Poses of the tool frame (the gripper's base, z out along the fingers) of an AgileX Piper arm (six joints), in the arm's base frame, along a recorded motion.
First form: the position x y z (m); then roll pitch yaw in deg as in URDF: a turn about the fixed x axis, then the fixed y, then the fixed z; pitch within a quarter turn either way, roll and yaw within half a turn.
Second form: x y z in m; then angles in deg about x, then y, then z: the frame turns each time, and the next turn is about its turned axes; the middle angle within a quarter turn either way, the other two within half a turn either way. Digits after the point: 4 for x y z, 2 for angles.
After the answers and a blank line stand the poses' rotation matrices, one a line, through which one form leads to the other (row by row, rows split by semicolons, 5 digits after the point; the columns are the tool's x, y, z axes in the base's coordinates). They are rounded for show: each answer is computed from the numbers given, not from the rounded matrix.
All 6 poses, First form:
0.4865 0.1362 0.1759 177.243 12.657 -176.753
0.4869 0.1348 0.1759 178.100 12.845 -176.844
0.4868 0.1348 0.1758 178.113 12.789 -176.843
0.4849 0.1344 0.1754 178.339 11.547 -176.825
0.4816 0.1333 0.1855 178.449 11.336 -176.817
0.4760 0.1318 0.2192 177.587 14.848 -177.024
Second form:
0.4865 0.1362 0.1759 -176.45 12.46 176.06
0.4869 0.1348 0.1759 -177.34 12.71 176.33
0.4868 0.1348 0.1758 -177.35 12.66 176.34
0.4849 0.1344 0.1754 -177.66 11.43 176.42
0.4816 0.1333 0.1855 -177.78 11.23 176.45
0.4760 0.1318 0.2192 -176.72 14.68 176.29

-0.97413 -0.06710 0.21578; -0.05526 0.99664 0.06042; -0.21911 0.04693 -0.97457
-0.97350 -0.06238 0.22003; -0.05368 0.99753 0.04534; -0.22231 0.03233 -0.97444
-0.97371 -0.06232 0.21909; -0.05371 0.99754 0.04506; -0.22136 0.03211 -0.97466
-0.97826 -0.06116 0.19818; -0.05426 0.99772 0.04002; -0.20017 0.02840 -0.97935
-0.97898 -0.06082 0.19468; -0.05444 0.99780 0.03794; -0.19656 0.02654 -0.98013
-0.96531 -0.06265 0.25350; -0.05018 0.99721 0.05534; -0.25626 0.04070 -0.96575

